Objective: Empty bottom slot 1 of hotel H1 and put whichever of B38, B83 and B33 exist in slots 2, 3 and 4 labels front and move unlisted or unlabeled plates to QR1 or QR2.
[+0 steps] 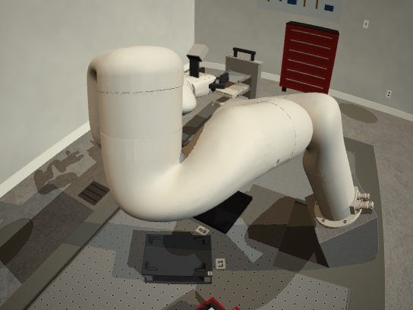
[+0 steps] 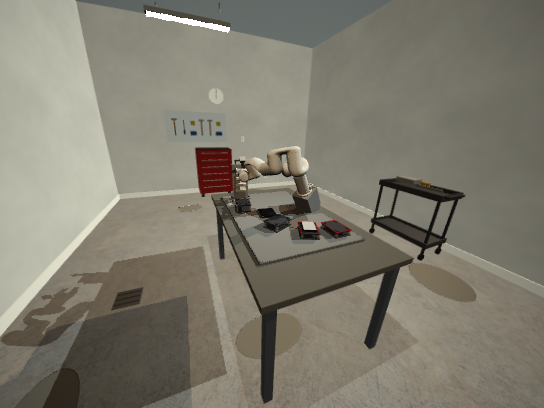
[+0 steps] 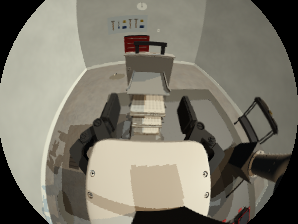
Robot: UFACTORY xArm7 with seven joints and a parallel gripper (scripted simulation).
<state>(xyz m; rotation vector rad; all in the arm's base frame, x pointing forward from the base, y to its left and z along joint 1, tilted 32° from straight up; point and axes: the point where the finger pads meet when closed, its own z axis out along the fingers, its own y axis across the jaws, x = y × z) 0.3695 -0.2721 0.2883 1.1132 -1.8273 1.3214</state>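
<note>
Now: the regrip nest RG 70 mm to the left of my hand and 260 mm below it. The rest, counted from my hand: plate hotel H1: 200 mm to the right, 150 mm below; then black nest N6: 180 mm behind, 200 mm to the left, 310 mm below; then landing nest L1: 200 mm behind, 430 mm to the left, 270 mm below.
</note>
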